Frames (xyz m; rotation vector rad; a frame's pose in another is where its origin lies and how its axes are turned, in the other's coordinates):
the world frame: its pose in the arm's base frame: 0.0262 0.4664 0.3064 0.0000 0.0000 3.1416
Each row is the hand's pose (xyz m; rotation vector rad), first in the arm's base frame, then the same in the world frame.
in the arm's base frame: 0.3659 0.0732 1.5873 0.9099 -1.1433 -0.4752
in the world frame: -0.3397 0.3932 1.2809 1.4339 1.1412 1.9943
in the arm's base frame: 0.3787 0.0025 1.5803 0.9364 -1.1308 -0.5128
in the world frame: -0.3525 0.4639 1.2739 1.4025 1.1614 1.9592
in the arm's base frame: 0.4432 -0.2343 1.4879 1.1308 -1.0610 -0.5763
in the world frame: -0.4170 0.7007 1.1815 1.2810 1.3653 1.8372
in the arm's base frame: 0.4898 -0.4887 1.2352 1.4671 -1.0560 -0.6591
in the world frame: -0.4636 0.9551 0.9288 1.2066 1.6763 1.5325
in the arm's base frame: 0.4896 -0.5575 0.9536 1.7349 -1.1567 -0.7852
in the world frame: -0.4634 1.0239 0.6472 1.2269 1.8401 1.1613
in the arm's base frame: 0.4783 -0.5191 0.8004 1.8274 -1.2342 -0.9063
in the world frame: -0.4521 0.9855 0.4940 1.2440 1.8419 0.9563
